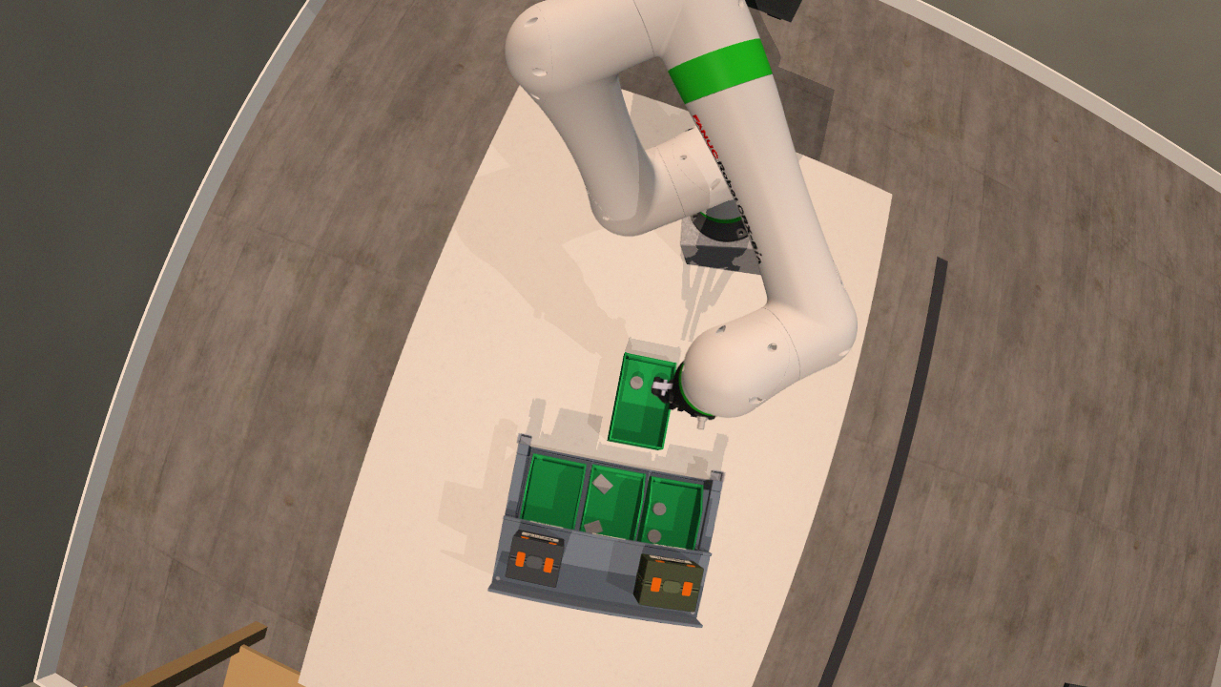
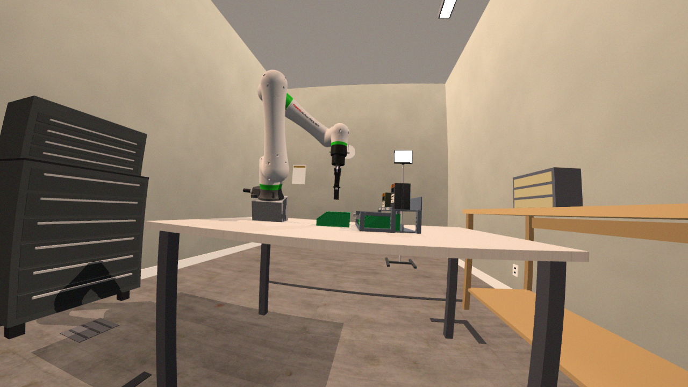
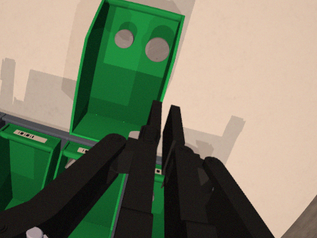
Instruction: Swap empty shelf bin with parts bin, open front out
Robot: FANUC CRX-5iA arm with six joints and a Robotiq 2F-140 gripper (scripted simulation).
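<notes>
Now: hand 18 cm short of the grey cube, 16 cm above it and 6 cm to the left of it. From my hand the other things lie so: grey shelf 25 cm ahead, 11 cm below, 1 cm to the right.
</notes>
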